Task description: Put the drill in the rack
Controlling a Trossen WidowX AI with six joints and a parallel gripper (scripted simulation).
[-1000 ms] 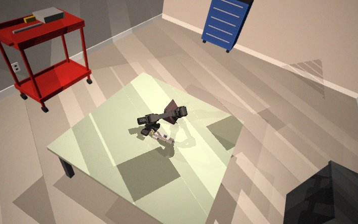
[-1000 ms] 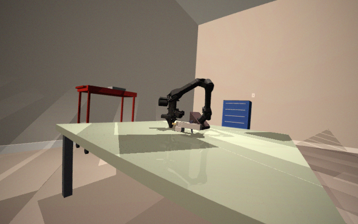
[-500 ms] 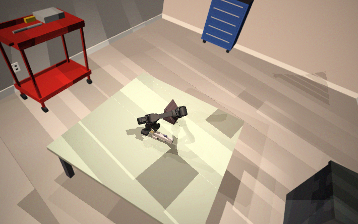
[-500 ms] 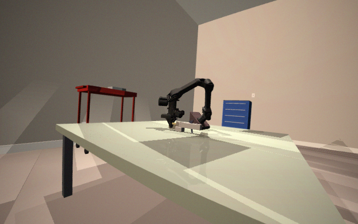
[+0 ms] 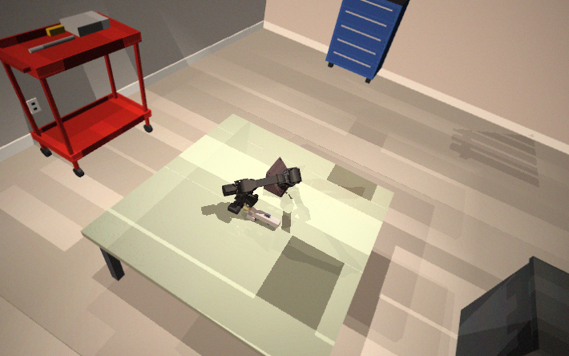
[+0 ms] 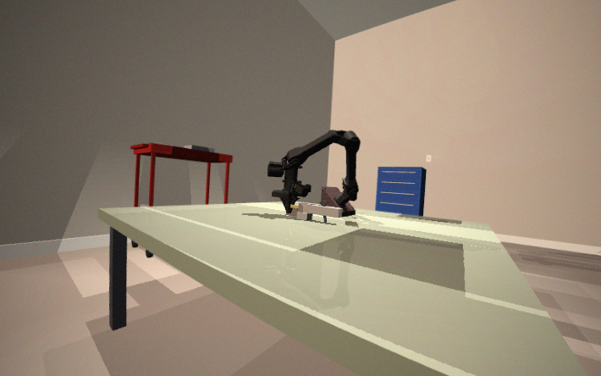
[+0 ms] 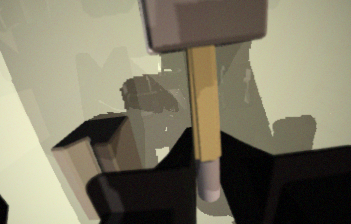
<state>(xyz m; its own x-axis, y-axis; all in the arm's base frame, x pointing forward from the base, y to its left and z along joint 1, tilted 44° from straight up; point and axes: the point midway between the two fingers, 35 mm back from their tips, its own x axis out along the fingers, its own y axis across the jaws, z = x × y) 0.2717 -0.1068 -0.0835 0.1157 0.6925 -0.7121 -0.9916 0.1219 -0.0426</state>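
My gripper tip is now 4 cm to the right of the drill and 3 cm below it. Also, from my gripper tip: small dark key: 1 cm ahead, 17 cm to the left, 4 cm above; rack: 8 cm behind, 2 cm to the right.
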